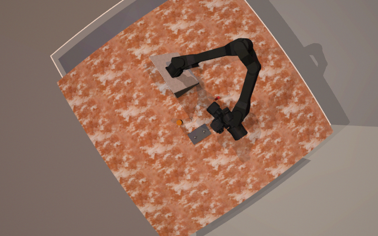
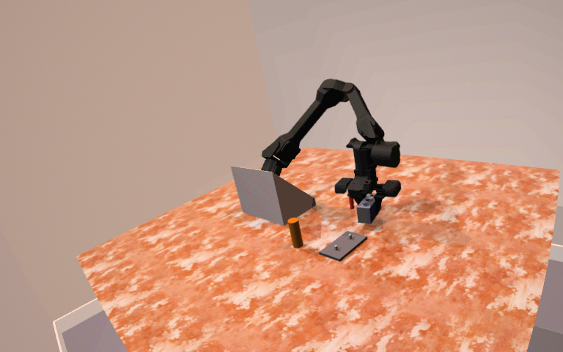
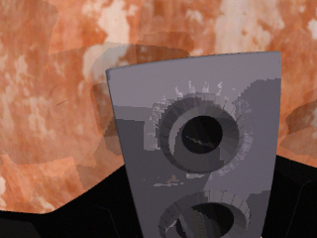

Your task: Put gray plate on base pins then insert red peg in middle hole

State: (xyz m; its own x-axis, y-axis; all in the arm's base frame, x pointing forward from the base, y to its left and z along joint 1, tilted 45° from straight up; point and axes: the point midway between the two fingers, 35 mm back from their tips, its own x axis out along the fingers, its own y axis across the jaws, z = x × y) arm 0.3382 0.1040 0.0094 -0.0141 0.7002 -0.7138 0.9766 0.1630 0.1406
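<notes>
Now: gripper tip 1 cm short of the gray base, 15 cm to the left of it and 1 cm above it. Round my gripper tip: orange cylinder (11 cm behind, 20 cm to the right, 2 cm above); gray plate (3 cm above); red peg (10 cm behind, 5 cm to the left, 2 cm above).
</notes>
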